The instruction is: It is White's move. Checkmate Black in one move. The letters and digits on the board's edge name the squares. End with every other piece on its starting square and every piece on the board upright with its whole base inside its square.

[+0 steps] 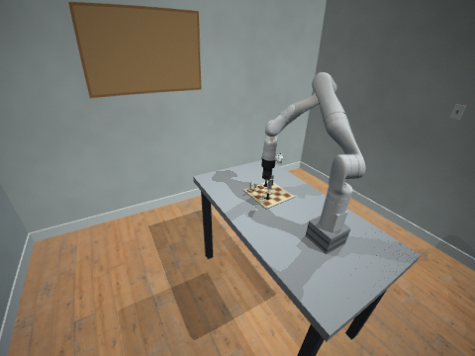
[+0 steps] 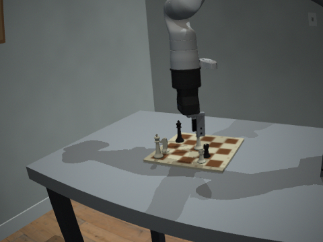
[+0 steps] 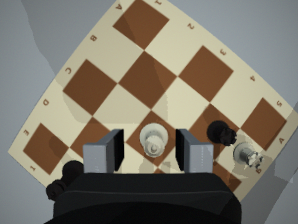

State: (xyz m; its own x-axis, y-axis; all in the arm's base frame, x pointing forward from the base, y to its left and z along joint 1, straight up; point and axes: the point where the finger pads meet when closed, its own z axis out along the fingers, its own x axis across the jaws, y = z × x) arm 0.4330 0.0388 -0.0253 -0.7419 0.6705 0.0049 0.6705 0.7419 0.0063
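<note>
The white piece lies 4 cm below my hand. From my hand the other things lie so: black rook: 5 cm behind, 4 cm to the left, 4 cm below; then chessboard: 6 cm below, 1 cm to the left; then black king: 8 cm ahead, 3 cm below, 2 cm to the right.
</note>
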